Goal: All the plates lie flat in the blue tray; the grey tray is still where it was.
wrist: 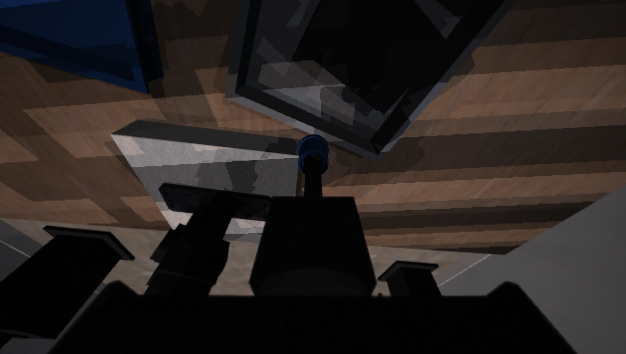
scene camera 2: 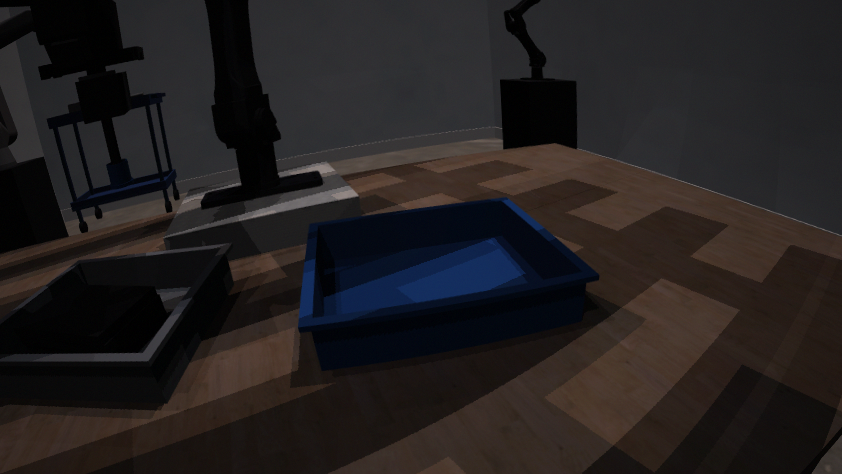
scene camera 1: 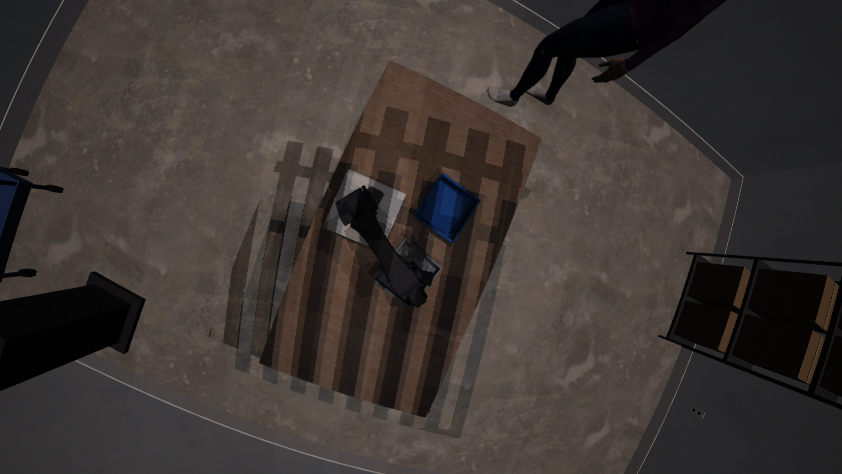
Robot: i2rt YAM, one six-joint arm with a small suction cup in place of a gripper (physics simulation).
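Pixels of known places: hand at its tool point: (wrist: pixel 313 149) (scene camera 2: pixel 122 184); arm's base at its link origin: (wrist: pixel 220 202) (scene camera 2: pixel 261 191).
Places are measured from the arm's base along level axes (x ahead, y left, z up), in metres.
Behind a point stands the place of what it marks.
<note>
The grey tray (scene camera 1: pixel 425 255) @[z -0.003, x 0.324, y -0.070 m] (scene camera 2: pixel 76 357) @[z -0.002, x 0.403, y -0.162 m] (wrist: pixel 265 112) @[z -0.002, x 0.198, y -0.085 m] stands on the wooden table, partly hidden by the arm in scene camera 1. A dark, flat-topped square block (scene camera 2: pixel 94 312) @[z -0.007, x 0.313, y -0.180 m] (wrist: pixel 370 50) @[z -0.007, x 0.289, y -0.199 m], apparently the stacked plates, lies inside it; single plates cannot be told apart. The blue tray (scene camera 1: pixel 461 187) @[z -0.003, x 0.339, y 0.288 m] (scene camera 2: pixel 447 329) @[z -0.030, x 0.425, y 0.148 m] (wrist: pixel 136 50) @[z -0.003, x 0.242, y 0.058 m] stands beside it, and no plate shows in it. My suction cup (scene camera 2: pixel 118 173) (wrist: pixel 313 147) is blue, points down and hangs above tray height with nothing on it. Beneath the arm in scene camera 1, the cup is hidden.
The arm stands on a pale block (scene camera 2: pixel 265 226) @[z -0.016, x 0.131, y 0.005 m] (wrist: pixel 150 155) @[z 0.000, x 0.095, y 0.095 m] behind the trays. Striped shadows cross the table. A blue cart (scene camera 2: pixel 126 187) and a black pedestal (scene camera 2: pixel 539 114) with another arm stand beyond the table. A person (scene camera 1: pixel 583 38) stands near the table's far end.
</note>
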